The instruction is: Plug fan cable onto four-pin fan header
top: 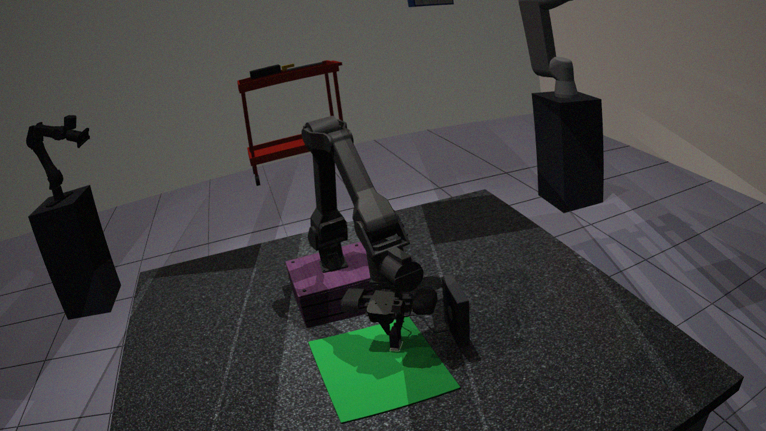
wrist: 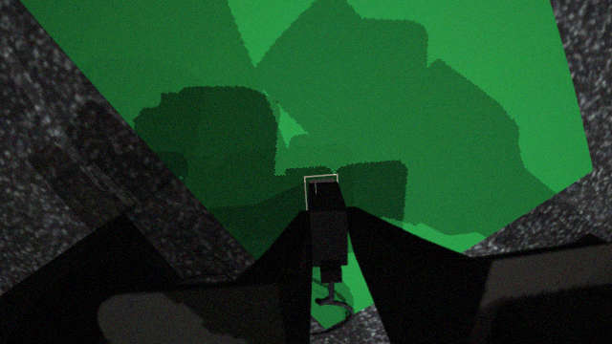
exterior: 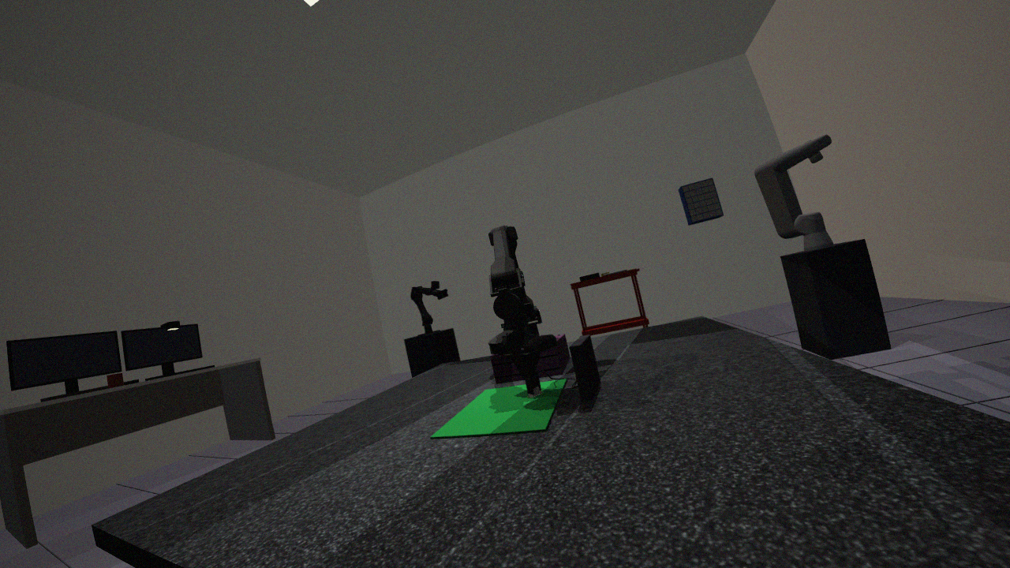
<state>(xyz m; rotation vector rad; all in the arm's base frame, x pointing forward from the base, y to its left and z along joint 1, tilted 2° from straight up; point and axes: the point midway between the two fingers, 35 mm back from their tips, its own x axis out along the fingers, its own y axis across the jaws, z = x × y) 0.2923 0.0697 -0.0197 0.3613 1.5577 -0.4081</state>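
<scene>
My gripper tip is 20 mm above the dark fan plug and 10 mm past it. Round my gripper tip: white four-pin header: 50 mm below, 10 mm behind; then black fan: 130 mm to the left, 10 mm behind, 10 mm above; then green board: 60 mm below, 50 mm to the right, 40 mm ahead.
</scene>
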